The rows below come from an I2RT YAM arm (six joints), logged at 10 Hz.
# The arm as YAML. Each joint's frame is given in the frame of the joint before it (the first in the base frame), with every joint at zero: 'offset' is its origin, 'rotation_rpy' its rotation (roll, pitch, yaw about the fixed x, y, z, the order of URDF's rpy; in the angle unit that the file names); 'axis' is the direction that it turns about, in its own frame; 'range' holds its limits. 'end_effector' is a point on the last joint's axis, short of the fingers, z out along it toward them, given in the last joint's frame.
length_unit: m
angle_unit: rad
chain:
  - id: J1
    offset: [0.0, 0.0, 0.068]
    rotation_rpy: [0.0, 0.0, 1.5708]
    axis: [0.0, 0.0, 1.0]
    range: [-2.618, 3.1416]
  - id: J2
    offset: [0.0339, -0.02, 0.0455]
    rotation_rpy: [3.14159, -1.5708, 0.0]
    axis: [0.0, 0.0, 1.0]
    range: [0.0, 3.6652]
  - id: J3
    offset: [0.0, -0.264, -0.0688]
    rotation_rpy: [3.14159, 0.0, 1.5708]
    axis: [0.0, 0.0, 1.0]
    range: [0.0, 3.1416]
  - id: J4
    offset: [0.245, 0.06, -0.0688]
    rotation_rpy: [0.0, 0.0, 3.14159]
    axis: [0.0, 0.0, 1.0]
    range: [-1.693, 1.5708]
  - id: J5
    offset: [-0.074, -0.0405, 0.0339]
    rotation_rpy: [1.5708, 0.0, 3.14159]
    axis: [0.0, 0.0, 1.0]
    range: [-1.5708, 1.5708]
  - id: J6
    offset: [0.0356, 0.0, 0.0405]
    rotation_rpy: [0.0, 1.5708, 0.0]
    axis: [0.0, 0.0, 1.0]
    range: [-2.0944, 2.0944]
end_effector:
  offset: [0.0, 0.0, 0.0]
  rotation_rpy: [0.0, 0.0, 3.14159]
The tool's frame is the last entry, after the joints.
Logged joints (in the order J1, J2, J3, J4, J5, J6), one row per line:
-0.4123 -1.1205 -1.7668 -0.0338 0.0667 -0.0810
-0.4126 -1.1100 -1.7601 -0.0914 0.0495 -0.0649
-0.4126 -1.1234 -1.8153 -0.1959 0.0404 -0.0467
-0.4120 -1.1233 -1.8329 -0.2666 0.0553 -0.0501
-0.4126 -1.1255 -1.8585 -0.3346 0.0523 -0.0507
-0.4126 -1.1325 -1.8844 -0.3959 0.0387 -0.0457
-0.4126 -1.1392 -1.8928 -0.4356 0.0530 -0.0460
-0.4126 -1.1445 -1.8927 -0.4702 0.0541 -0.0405
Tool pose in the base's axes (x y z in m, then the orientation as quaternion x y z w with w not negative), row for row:
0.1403 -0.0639 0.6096 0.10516 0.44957 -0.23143 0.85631
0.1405 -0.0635 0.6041 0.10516 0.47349 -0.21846 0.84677
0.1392 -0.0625 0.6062 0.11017 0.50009 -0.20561 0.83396
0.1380 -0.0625 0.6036 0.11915 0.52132 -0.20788 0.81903
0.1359 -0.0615 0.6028 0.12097 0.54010 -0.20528 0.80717
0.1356 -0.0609 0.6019 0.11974 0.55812 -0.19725 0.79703
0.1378 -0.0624 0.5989 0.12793 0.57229 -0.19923 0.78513
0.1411 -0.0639 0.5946 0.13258 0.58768 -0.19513 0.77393
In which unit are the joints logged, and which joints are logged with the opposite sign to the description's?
The joints are logged in radians. Opposite sign: J2, J3.
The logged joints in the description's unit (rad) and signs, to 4 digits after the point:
-0.4123 1.1205 1.7668 -0.0338 0.0667 -0.0810
-0.4126 1.1100 1.7601 -0.0914 0.0495 -0.0649
-0.4126 1.1234 1.8153 -0.1959 0.0404 -0.0467
-0.4120 1.1233 1.8329 -0.2666 0.0553 -0.0501
-0.4126 1.1255 1.8585 -0.3346 0.0523 -0.0507
-0.4126 1.1325 1.8844 -0.3959 0.0387 -0.0457
-0.4126 1.1392 1.8928 -0.4356 0.0530 -0.0460
-0.4126 1.1445 1.8927 -0.4702 0.0541 -0.0405

